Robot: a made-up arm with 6 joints. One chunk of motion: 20 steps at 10 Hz.
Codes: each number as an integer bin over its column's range. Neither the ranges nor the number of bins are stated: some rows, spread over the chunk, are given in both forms.
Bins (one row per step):
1: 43 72 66 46 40 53
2: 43 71 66 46 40 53
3: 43 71 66 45 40 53
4: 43 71 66 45 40 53
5: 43 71 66 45 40 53
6: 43 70 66 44 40 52
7: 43 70 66 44 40 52
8: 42 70 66 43 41 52
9: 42 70 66 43 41 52
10: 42 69 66 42 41 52
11: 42 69 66 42 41 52
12: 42 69 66 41 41 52
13: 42 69 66 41 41 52
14: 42 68 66 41 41 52
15: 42 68 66 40 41 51
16: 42 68 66 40 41 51
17: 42 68 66 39 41 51
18: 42 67 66 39 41 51
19: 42 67 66 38 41 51
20: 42 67 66 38 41 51
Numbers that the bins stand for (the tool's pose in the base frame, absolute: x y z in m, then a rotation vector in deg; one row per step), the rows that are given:
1: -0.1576 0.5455 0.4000 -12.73 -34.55 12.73
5: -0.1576 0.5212 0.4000 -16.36 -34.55 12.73
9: -0.1818 0.4970 0.4000 -23.64 -30.91 9.09
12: -0.1818 0.4727 0.4000 -30.91 -30.91 9.09
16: -0.1818 0.4485 0.4000 -34.55 -30.91 5.45
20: -0.1818 0.4242 0.4000 -41.82 -30.91 5.45
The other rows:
2: -0.1576 0.5212 0.4000 -12.73 -34.55 12.73
3: -0.1576 0.5212 0.4000 -16.36 -34.55 12.73
4: -0.1576 0.5212 0.4000 -16.36 -34.55 12.73
6: -0.1576 0.4970 0.4000 -20.00 -34.55 9.09
7: -0.1576 0.4970 0.4000 -20.00 -34.55 9.09
8: -0.1818 0.4970 0.4000 -23.64 -30.91 9.09
10: -0.1818 0.4727 0.4000 -27.27 -30.91 9.09
11: -0.1818 0.4727 0.4000 -27.27 -30.91 9.09
13: -0.1818 0.4727 0.4000 -30.91 -30.91 9.09
14: -0.1818 0.4485 0.4000 -30.91 -30.91 9.09
15: -0.1818 0.4485 0.4000 -34.55 -30.91 5.45
17: -0.1818 0.4485 0.4000 -38.18 -30.91 5.45
18: -0.1818 0.4242 0.4000 -38.18 -30.91 5.45
19: -0.1818 0.4242 0.4000 -41.82 -30.91 5.45

